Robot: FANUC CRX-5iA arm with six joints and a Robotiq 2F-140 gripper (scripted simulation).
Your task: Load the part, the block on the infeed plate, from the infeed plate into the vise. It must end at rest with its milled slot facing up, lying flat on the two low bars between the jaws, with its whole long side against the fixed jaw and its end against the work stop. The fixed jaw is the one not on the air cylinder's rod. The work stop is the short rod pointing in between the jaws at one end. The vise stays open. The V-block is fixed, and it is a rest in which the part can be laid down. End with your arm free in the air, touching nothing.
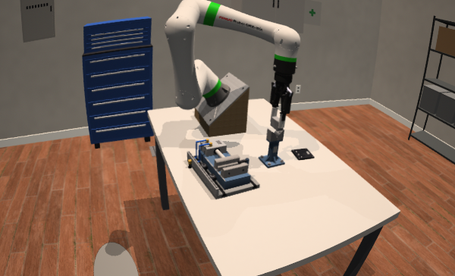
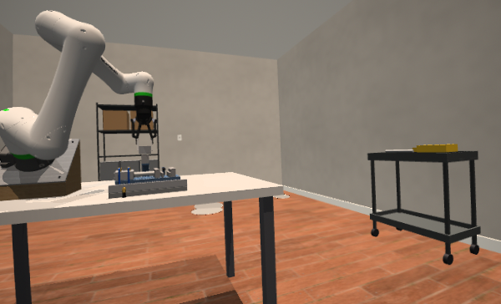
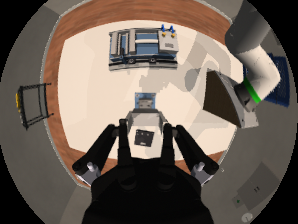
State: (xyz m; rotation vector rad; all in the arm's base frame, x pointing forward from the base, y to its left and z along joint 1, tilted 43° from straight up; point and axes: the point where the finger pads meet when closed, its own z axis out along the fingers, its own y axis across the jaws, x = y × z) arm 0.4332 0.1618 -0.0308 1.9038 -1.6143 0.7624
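The part is 30 mm below my hand. From my hand the other things lie so: dark infeed plate: 210 mm below, 170 mm to the left, 20 mm behind.
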